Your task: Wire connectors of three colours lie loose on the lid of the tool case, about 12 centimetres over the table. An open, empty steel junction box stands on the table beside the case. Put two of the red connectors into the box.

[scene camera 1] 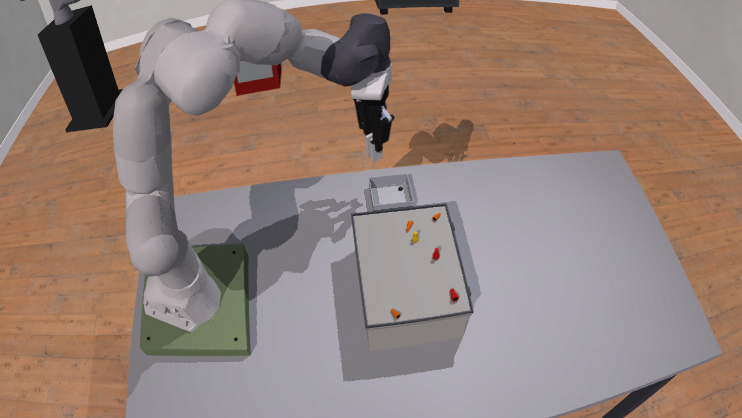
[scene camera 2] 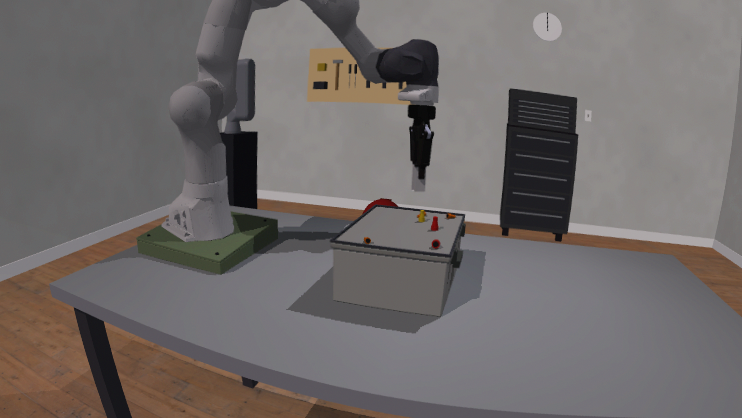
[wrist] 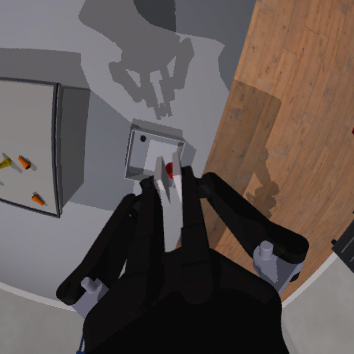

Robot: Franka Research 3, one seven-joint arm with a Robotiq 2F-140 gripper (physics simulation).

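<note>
My gripper (scene camera 1: 373,153) (scene camera 2: 418,185) (wrist: 169,164) is shut on a red connector (wrist: 170,170), which shows between the pale fingertips. It hangs high over the open junction box (scene camera 1: 389,182) (wrist: 156,149), which stands on the table behind the case; in the wrist view the fingertips cover part of the box. Inside the box a small dark round spot shows, and no connector. On the case lid (scene camera 1: 392,270) (scene camera 2: 384,233) (wrist: 25,120), one red connector (scene camera 1: 436,253) (scene camera 2: 434,223) stands upright, and another red connector (scene camera 1: 454,294) (scene camera 2: 435,243) lies near the front right corner.
A yellow connector (scene camera 1: 415,237) (scene camera 2: 421,216) (wrist: 5,163) stands on the lid. Orange connectors lie at the back (scene camera 1: 409,225) (wrist: 24,162), the back right corner (scene camera 1: 436,216) (scene camera 2: 450,215) (wrist: 38,199) and the front left (scene camera 1: 395,313) (scene camera 2: 367,240). The case rises between box and front table area.
</note>
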